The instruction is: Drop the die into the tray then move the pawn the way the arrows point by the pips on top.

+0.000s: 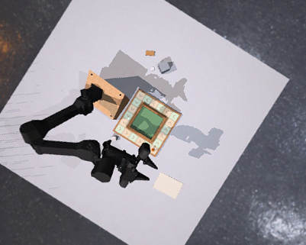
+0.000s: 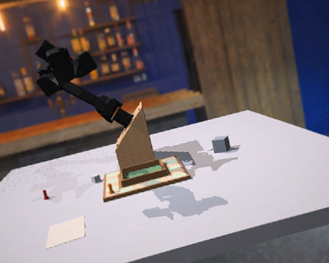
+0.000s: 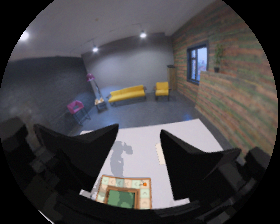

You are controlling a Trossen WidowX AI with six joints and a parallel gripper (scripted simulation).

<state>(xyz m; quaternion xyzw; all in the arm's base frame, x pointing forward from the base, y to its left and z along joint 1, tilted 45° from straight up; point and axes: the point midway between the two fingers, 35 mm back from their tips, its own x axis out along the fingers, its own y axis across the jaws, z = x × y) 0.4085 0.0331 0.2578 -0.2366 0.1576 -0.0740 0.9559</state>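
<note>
Right now the white die is 25 cm behind my gripper tip, 2 cm to the right of it and 38 cm below it. Also, from my gripper tip: cream card: 16 cm ahead, 10 cm to the right, 39 cm below; green dice tray: 13 cm behind, 15 cm to the left, 38 cm below; orange pawn: 2 cm behind, 4 cm to the left, 36 cm below.
</note>
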